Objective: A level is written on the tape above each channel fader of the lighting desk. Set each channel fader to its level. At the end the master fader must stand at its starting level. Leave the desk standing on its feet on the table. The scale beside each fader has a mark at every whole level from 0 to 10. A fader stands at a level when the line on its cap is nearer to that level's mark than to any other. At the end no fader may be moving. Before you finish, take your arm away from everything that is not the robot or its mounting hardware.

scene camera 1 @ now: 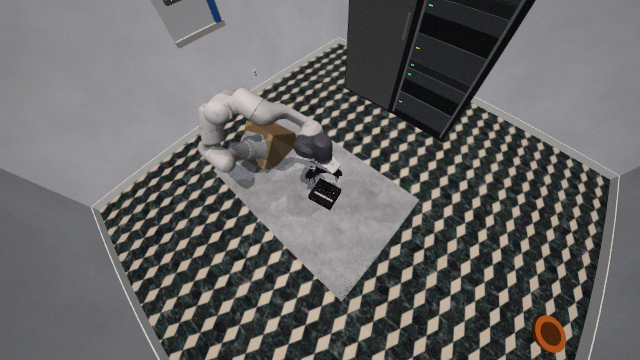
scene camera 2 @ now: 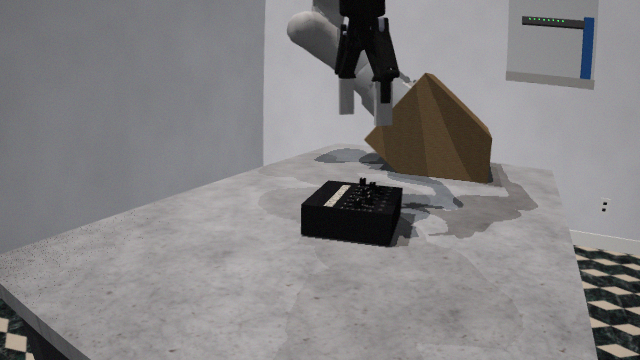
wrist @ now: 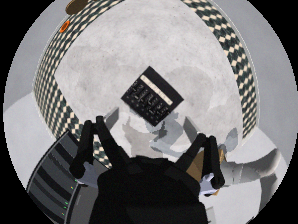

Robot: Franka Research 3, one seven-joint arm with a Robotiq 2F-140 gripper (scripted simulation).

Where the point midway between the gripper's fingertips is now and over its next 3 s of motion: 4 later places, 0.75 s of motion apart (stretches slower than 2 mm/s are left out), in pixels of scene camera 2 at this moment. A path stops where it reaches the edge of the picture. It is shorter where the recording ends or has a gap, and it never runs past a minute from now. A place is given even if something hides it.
The gripper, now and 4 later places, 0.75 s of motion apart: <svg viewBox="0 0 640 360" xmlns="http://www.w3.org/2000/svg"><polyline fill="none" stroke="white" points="363,119 361,119 424,155 429,157 430,157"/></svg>
